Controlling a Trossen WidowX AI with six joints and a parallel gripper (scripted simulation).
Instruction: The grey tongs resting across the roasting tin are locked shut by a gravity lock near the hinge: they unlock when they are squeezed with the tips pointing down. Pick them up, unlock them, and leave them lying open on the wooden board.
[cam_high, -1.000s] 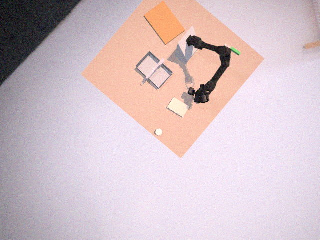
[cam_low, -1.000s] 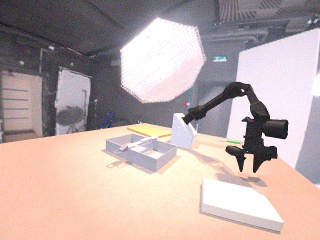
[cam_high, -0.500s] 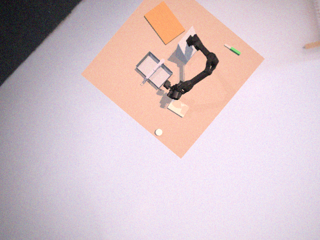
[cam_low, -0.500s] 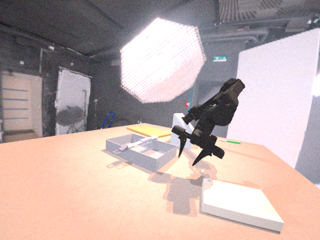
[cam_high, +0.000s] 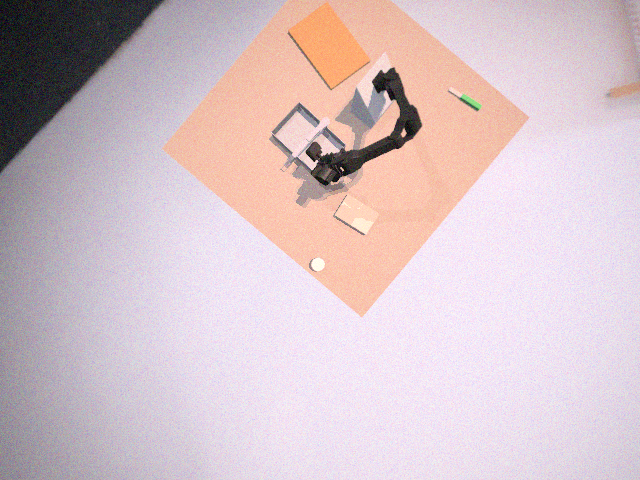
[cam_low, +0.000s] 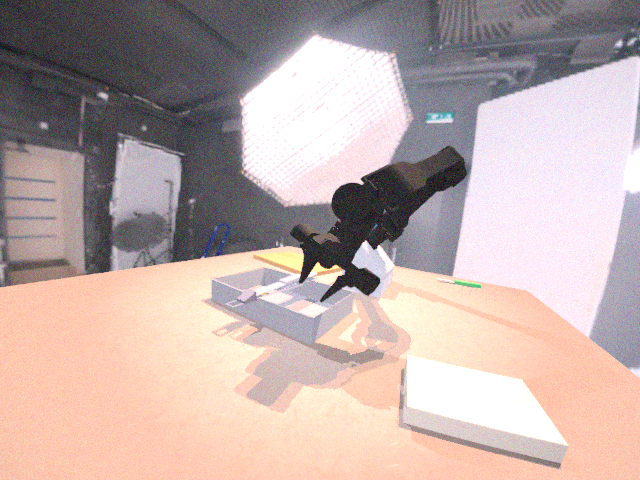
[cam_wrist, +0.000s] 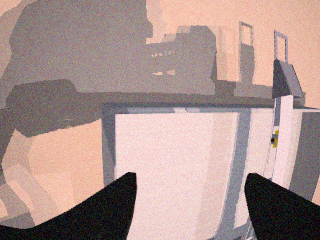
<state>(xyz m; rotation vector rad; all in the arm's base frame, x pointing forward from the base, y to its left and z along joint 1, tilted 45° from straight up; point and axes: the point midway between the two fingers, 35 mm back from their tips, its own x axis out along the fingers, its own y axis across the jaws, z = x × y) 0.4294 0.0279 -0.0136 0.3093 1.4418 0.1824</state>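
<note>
The pale grey roasting tin is 8 cm behind my gripper tip, 12 cm to the right of it and 6 cm below it. From my gripper tip the other things lie so: white disc (36 cm ahead, 29 cm to the left, 7 cm below); flat cream block (6 cm ahead, 29 cm to the left, 8 cm below); orange wooden board (52 cm behind, 33 cm to the right, 8 cm below).
</note>
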